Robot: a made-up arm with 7 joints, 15 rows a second.
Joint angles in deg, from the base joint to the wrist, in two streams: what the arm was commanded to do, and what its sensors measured. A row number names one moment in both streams.
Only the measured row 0 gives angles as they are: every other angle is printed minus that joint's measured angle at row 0.
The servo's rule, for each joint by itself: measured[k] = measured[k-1] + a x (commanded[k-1-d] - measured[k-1]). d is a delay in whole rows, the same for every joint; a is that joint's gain. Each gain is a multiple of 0.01, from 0.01 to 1. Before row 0 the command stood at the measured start. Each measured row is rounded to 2 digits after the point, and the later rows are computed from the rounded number. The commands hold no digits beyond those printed.
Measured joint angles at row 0: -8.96 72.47 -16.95 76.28 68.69 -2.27 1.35
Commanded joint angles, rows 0 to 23: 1.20 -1.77 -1.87 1.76 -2.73 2.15 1.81; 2.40 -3.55 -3.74 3.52 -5.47 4.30 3.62; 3.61 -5.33 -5.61 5.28 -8.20 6.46 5.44; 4.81 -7.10 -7.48 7.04 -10.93 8.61 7.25; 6.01 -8.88 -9.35 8.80 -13.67 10.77 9.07; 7.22 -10.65 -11.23 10.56 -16.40 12.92 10.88; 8.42 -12.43 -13.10 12.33 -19.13 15.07 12.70; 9.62 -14.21 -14.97 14.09 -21.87 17.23 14.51; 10.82 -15.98 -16.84 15.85 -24.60 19.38 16.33; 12.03 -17.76 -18.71 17.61 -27.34 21.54 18.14; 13.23 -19.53 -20.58 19.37 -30.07 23.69 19.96; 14.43 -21.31 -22.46 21.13 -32.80 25.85 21.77; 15.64 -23.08 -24.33 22.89 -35.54 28.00 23.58; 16.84 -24.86 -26.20 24.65 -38.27 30.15 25.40; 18.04 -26.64 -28.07 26.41 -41.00 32.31 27.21; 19.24 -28.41 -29.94 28.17 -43.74 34.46 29.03; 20.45 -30.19 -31.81 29.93 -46.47 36.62 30.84; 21.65 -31.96 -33.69 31.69 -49.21 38.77 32.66; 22.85 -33.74 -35.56 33.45 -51.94 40.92 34.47; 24.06 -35.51 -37.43 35.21 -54.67 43.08 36.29; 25.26 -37.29 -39.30 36.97 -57.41 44.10 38.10; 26.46 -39.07 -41.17 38.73 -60.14 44.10 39.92; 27.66 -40.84 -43.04 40.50 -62.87 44.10 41.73; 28.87 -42.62 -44.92 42.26 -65.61 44.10 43.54
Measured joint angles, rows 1 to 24: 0.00 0.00 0.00 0.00 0.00 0.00 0.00; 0.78 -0.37 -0.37 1.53 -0.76 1.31 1.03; 1.83 -1.04 -1.04 3.26 -2.08 3.13 2.51; 2.99 -1.94 -1.95 5.02 -3.79 5.16 4.18; 4.17 -3.02 -3.06 6.78 -5.79 7.26 5.93; 5.37 -4.25 -4.32 8.54 -8.00 9.40 7.72; 6.57 -5.59 -5.70 10.30 -10.35 11.55 9.52; 7.77 -7.03 -7.18 12.07 -12.81 13.70 11.33; 8.97 -8.54 -8.74 13.83 -15.35 15.85 13.14; 10.17 -10.10 -10.36 15.59 -17.94 18.00 14.96; 11.38 -11.71 -12.03 17.35 -20.57 20.16 16.77; 12.58 -13.35 -13.74 19.11 -23.23 22.31 18.59; 13.78 -15.02 -15.48 20.87 -25.91 24.47 20.40; 14.99 -16.71 -17.25 22.63 -28.61 26.62 22.21; 16.19 -18.42 -19.04 24.39 -31.31 28.77 24.03; 17.39 -20.15 -20.85 26.15 -34.02 30.93 25.84; 18.59 -21.88 -22.67 27.91 -36.74 33.08 27.66; 19.80 -23.63 -24.50 29.67 -39.46 35.24 29.47; 21.00 -25.38 -26.34 31.43 -42.19 37.39 31.29; 22.20 -27.14 -28.18 33.19 -44.92 39.54 33.10; 23.41 -28.90 -30.03 34.95 -47.65 41.70 34.92; 24.61 -30.66 -31.88 36.71 -50.38 43.16 36.73; 25.81 -32.43 -33.74 38.47 -53.11 43.73 38.55; 27.01 -34.20 -35.60 40.24 -55.84 43.96 40.36
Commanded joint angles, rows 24 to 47: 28.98 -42.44 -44.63 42.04 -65.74 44.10 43.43; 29.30 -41.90 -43.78 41.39 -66.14 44.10 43.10; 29.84 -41.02 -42.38 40.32 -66.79 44.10 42.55; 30.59 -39.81 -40.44 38.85 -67.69 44.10 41.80; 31.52 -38.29 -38.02 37.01 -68.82 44.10 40.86; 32.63 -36.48 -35.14 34.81 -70.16 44.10 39.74; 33.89 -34.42 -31.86 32.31 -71.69 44.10 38.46; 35.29 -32.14 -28.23 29.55 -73.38 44.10 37.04; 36.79 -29.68 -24.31 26.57 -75.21 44.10 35.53; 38.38 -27.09 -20.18 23.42 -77.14 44.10 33.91; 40.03 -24.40 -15.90 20.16 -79.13 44.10 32.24; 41.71 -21.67 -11.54 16.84 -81.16 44.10 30.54; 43.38 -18.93 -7.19 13.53 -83.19 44.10 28.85; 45.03 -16.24 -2.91 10.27 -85.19 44.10 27.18; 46.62 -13.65 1.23 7.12 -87.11 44.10 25.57; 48.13 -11.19 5.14 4.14 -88.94 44.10 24.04; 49.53 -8.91 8.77 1.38 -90.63 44.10 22.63; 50.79 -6.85 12.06 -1.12 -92.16 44.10 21.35; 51.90 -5.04 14.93 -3.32 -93.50 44.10 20.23; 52.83 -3.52 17.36 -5.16 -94.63 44.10 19.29; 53.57 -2.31 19.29 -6.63 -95.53 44.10 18.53; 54.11 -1.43 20.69 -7.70 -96.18 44.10 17.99; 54.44 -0.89 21.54 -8.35 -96.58 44.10 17.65; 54.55 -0.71 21.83 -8.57 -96.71 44.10 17.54
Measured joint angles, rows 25 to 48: 28.22 -35.97 -37.46 42.00 -58.58 44.05 42.17; 28.71 -37.33 -38.89 42.03 -60.58 44.08 42.89; 29.09 -38.29 -39.87 41.47 -62.14 44.09 43.01; 29.58 -38.86 -40.37 40.47 -63.44 44.10 42.75; 30.24 -39.06 -40.38 39.06 -64.63 44.10 42.21; 31.07 -38.90 -39.91 37.28 -65.80 44.10 41.44; 32.08 -38.39 -38.96 35.13 -67.02 44.10 40.47; 33.26 -37.56 -37.54 32.68 -68.33 44.10 39.32; 34.58 -36.42 -35.68 29.96 -69.74 44.10 38.02; 36.02 -35.00 -33.41 27.01 -71.27 44.10 36.60; 37.55 -33.34 -30.76 23.89 -72.91 44.10 35.07; 39.16 -31.46 -27.79 20.64 -74.65 44.10 33.46; 40.82 -29.40 -24.54 17.33 -76.47 44.10 31.80; 42.48 -27.20 -21.07 14.02 -78.35 44.10 30.12; 44.14 -24.90 -17.44 10.76 -80.27 44.10 28.44; 45.75 -22.54 -13.71 7.59 -82.19 44.10 26.80; 47.30 -20.16 -9.94 4.59 -84.08 44.10 25.23; 48.75 -17.80 -6.20 1.80 -85.91 44.10 23.75; 50.08 -15.50 -2.55 -0.74 -87.66 44.10 22.38; 51.26 -13.30 0.95 -2.98 -89.30 44.10 21.15; 52.28 -11.25 4.23 -4.88 -90.79 44.10 20.09; 53.12 -9.37 7.24 -6.40 -92.12 44.10 19.20; 53.76 -7.70 9.93 -7.53 -93.26 44.10 18.51; 54.20 -6.27 12.25 -8.24 -94.19 44.10 18.02
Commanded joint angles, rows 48 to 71: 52.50 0.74 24.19 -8.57 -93.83 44.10 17.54; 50.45 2.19 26.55 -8.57 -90.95 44.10 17.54; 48.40 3.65 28.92 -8.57 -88.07 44.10 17.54; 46.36 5.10 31.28 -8.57 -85.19 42.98 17.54; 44.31 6.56 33.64 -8.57 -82.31 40.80 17.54; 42.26 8.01 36.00 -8.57 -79.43 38.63 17.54; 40.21 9.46 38.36 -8.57 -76.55 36.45 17.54; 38.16 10.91 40.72 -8.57 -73.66 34.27 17.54; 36.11 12.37 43.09 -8.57 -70.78 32.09 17.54; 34.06 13.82 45.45 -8.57 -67.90 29.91 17.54; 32.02 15.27 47.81 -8.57 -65.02 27.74 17.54; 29.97 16.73 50.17 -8.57 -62.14 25.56 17.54; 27.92 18.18 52.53 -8.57 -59.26 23.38 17.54; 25.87 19.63 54.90 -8.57 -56.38 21.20 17.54; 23.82 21.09 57.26 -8.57 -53.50 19.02 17.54; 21.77 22.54 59.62 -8.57 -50.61 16.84 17.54; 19.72 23.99 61.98 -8.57 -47.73 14.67 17.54; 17.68 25.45 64.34 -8.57 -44.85 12.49 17.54; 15.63 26.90 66.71 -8.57 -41.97 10.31 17.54; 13.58 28.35 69.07 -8.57 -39.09 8.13 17.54; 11.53 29.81 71.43 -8.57 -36.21 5.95 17.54; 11.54 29.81 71.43 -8.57 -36.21 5.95 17.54; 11.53 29.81 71.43 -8.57 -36.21 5.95 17.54; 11.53 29.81 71.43 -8.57 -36.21 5.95 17.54
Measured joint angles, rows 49 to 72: 54.43 -5.10 14.17 -8.53 -94.90 44.10 17.75; 53.18 -3.87 16.17 -8.56 -94.60 44.10 17.63; 51.41 -2.60 18.25 -8.57 -93.58 44.10 17.58; 49.45 -1.29 20.38 -8.57 -92.04 44.10 17.56; 47.44 0.05 22.56 -8.57 -90.12 43.42 17.55; 45.41 1.42 24.78 -8.57 -87.93 41.82 17.54; 43.36 2.80 27.02 -8.57 -85.55 39.87 17.54; 41.31 4.20 29.29 -8.57 -83.03 37.78 17.54; 39.26 5.61 31.58 -8.57 -80.41 35.64 17.54; 37.21 7.03 33.88 -8.57 -77.71 33.47 17.54; 35.16 8.46 36.19 -8.57 -74.96 31.30 17.54; 33.12 9.89 38.51 -8.57 -72.18 29.13 17.54; 31.07 11.33 40.84 -8.57 -69.37 26.95 17.54; 29.02 12.77 43.18 -8.57 -66.54 24.77 17.54; 26.97 14.21 45.52 -8.57 -63.70 22.59 17.54; 24.92 15.65 47.87 -8.57 -60.84 20.41 17.54; 22.87 17.10 50.22 -8.57 -57.98 18.23 17.54; 20.82 18.55 52.57 -8.57 -55.11 16.06 17.54; 18.78 20.00 54.92 -8.57 -52.24 13.88 17.54; 16.73 21.45 57.28 -8.57 -49.36 11.70 17.54; 14.68 22.90 59.64 -8.57 -46.48 9.52 17.54; 12.63 24.35 62.00 -8.57 -43.60 7.34 17.54; 11.92 25.50 63.89 -8.57 -41.53 6.49 17.54; 11.67 26.41 65.40 -8.57 -40.04 6.16 17.54
